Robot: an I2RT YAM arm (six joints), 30 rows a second.
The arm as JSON. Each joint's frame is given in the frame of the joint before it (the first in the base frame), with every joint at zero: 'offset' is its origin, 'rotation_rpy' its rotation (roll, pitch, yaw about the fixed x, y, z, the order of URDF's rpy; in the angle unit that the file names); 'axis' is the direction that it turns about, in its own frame. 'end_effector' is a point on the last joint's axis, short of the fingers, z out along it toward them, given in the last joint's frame.
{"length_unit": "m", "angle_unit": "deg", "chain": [
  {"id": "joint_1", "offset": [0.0, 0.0, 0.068], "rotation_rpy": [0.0, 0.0, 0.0], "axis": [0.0, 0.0, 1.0]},
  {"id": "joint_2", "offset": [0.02, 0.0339, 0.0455], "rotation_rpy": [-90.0, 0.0, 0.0], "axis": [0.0, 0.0, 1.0]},
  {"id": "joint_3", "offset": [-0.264, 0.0, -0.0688], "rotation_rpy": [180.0, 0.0, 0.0], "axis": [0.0, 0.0, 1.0]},
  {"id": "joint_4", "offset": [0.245, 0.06, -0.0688], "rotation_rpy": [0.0, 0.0, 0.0], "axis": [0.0, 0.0, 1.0]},
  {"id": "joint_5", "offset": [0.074, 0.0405, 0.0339], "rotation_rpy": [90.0, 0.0, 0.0], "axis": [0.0, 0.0, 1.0]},
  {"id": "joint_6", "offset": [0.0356, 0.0, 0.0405], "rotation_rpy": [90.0, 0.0, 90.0], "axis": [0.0, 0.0, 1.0]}
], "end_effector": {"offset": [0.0, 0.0, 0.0], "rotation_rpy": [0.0, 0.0, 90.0]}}
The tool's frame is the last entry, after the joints.
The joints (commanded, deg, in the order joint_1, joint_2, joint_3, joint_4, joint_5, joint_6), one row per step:
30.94 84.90 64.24 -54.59 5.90 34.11
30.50 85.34 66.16 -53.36 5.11 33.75
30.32 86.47 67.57 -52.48 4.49 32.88
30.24 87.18 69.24 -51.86 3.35 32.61
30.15 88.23 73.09 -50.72 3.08 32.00
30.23 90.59 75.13 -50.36 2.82 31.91
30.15 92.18 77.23 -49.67 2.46 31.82
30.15 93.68 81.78 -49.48 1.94 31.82
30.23 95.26 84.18 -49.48 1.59 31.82
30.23 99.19 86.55 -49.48 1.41 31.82
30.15 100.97 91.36 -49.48 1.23 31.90
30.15 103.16 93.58 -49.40 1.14 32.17
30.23 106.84 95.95 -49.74 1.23 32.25
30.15 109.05 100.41 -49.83 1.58 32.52
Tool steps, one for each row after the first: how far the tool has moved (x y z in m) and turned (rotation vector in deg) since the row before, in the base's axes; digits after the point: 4 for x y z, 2 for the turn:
0.0074 0.0025 0.0080 1.93 -1.96 0.12
0.0067 0.0033 0.0023 0.83 -0.78 0.84
0.0054 0.0035 0.0054 1.64 -0.85 0.55
0.0109 0.0060 0.0153 1.98 -3.37 0.58
0.0091 0.0060 -0.0013 0.19 0.07 0.27
0.0083 0.0046 0.0030 0.85 -0.89 0.15
0.0105 0.0065 0.0159 2.03 -2.57 0.24
0.0070 0.0049 0.0038 0.68 -0.55 0.25
0.0134 0.0079 -0.0106 -0.65 1.43 0.09
0.0110 0.0059 0.0147 1.69 -2.52 -0.06
0.0087 0.0051 -0.0019 0.24 0.01 -0.19
0.0119 0.0075 -0.0117 -0.86 1.41 -0.03
0.0112 0.0056 0.0088 0.95 -1.96 -0.49

